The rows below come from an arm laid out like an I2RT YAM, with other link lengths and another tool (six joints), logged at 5 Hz.
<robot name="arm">
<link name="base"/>
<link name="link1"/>
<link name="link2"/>
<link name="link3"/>
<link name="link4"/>
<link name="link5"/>
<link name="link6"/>
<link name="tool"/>
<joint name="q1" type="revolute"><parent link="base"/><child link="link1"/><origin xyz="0.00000 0.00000 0.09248" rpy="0.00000 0.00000 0.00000"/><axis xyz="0 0 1"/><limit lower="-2.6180" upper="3.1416"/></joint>
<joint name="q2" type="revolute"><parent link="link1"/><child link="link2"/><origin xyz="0.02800 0.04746 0.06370" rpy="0.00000 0.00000 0.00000"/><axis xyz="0 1 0"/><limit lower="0.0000" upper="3.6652"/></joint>
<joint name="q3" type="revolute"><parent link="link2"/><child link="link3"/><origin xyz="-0.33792 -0.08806 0.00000" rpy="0.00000 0.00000 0.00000"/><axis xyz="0 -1 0"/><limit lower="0.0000" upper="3.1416"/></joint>
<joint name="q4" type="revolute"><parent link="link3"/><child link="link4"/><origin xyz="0.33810 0.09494 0.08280" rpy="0.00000 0.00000 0.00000"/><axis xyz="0 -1 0"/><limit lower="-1.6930" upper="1.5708"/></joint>
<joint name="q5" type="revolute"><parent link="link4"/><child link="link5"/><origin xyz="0.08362 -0.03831 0.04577" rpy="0.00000 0.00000 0.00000"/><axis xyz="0 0 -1"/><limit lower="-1.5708" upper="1.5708"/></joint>
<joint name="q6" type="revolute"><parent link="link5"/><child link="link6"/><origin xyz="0.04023 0.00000 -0.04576" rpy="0.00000 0.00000 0.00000"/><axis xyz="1 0 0"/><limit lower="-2.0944" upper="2.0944"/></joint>
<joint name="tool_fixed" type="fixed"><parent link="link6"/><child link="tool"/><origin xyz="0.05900 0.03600 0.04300" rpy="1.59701 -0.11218 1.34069"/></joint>
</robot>
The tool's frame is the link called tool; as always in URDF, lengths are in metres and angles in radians.
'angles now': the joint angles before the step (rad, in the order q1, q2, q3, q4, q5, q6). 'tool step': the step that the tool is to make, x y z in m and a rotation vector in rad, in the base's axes. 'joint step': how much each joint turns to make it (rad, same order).
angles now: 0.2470, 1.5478, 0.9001, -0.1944, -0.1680, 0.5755
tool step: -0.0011, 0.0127, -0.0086, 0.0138, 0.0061, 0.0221
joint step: 0.0244, 0.0211, -0.0065, 0.0273, -0.0096, 0.0118
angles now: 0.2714, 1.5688, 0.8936, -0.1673, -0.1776, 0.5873
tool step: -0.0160, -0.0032, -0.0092, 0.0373, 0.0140, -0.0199
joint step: 0.0051, -0.0358, -0.0671, 0.0363, -0.0129, 0.0459
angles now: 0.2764, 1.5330, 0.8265, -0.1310, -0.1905, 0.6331
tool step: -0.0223, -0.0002, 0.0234, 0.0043, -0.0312, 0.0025
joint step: 0.0160, -0.1011, -0.0336, -0.0351, 0.0126, 0.0069
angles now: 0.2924, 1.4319, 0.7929, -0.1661, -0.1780, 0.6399
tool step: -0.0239, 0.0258, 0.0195, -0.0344, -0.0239, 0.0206
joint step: 0.0884, -0.0657, 0.0018, -0.0534, 0.0762, 0.0206
